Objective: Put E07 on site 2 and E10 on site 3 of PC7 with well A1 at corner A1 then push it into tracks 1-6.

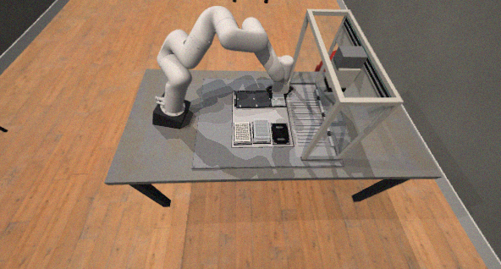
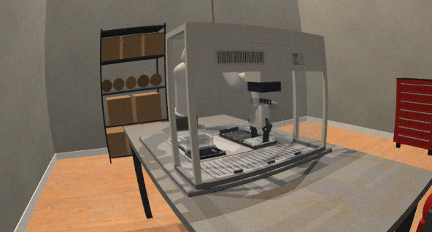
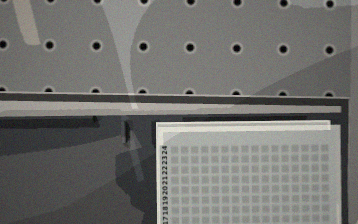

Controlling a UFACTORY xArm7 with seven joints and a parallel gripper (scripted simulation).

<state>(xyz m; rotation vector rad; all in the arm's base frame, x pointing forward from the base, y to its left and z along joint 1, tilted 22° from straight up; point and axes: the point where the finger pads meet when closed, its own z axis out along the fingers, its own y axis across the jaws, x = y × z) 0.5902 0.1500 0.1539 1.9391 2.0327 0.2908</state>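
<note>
The deep-well block E07 lies 250 mm to the right of my hand and 120 mm behind it. From my hand the other things lie so: nest: 260 mm to the right, 20 mm below, 10 mm behind; then dark plate carrier PC7: 110 mm behind, 10 mm below; then frame post: 420 mm to the right, 290 mm ahead, 220 mm above.
</note>
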